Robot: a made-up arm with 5 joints.
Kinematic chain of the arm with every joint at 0, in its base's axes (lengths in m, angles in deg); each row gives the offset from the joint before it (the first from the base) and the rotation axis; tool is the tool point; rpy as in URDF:
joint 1: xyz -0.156 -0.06 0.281 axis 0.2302 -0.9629 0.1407
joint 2: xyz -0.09 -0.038 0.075 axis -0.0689 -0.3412 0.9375
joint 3: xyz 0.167 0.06 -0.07 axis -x
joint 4: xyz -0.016 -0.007 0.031 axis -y
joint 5: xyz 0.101 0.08 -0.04 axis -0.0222 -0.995 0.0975
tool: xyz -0.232 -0.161 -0.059 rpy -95.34 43 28.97
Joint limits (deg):
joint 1: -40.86..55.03
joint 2: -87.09..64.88
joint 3: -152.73..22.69
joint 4: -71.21..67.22
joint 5: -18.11..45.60
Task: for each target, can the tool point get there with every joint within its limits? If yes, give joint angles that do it. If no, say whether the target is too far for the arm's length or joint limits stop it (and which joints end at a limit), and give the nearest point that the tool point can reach.
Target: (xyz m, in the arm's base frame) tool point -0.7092 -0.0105 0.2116
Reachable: no: joint limits stop it (at a limit: joint 2, joint 3, joint 5) | nearest point -0.4538 0.0393 0.2350 | short by 0.261 m
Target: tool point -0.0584 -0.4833 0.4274
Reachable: no: joint limits stop it (at a limit: joint 1, joint 2, joint 3, joint 5) | nearest point 0.0308 -0.2918 0.3510 | short by 0.225 m
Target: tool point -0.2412 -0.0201 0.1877
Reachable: yes | joints 6.14 -38.27 -74.62 -25.02 6.29
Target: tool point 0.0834 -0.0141 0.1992
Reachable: yes | joints 1.26 -31.49 -110.81 48.45 32.21
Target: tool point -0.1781 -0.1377 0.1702
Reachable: yes | joints 46.23 5.51 -65.72 -59.26 5.23
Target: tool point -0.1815 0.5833 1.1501
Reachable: no: too far | nearest point -0.1464 0.1922 0.5003 | short by 0.759 m
